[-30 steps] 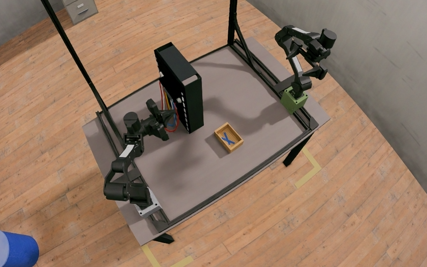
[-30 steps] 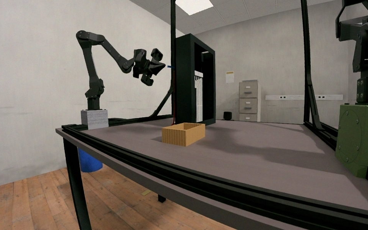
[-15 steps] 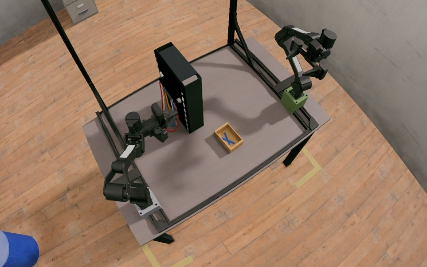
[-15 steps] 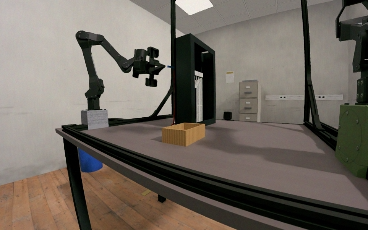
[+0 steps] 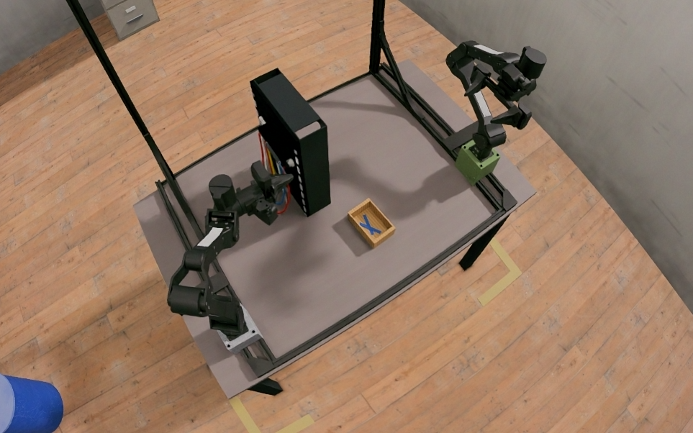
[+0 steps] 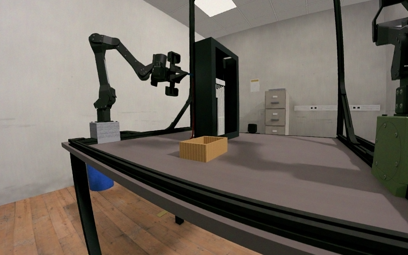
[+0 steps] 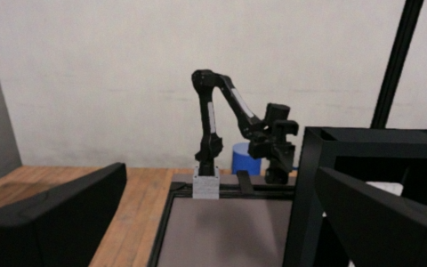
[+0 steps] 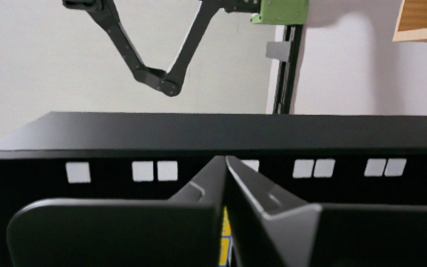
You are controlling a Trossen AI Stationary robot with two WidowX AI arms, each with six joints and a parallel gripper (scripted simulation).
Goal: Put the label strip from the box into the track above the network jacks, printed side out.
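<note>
The label strip lies 40 mm behind my right hand and 30 mm to the left of it. The rest, counted from my right hand: wooden box 270 mm below, 200 mm to the left, 140 mm ahead; then black patch panel 130 mm behind, 80 mm below, 70 mm to the left.
</note>
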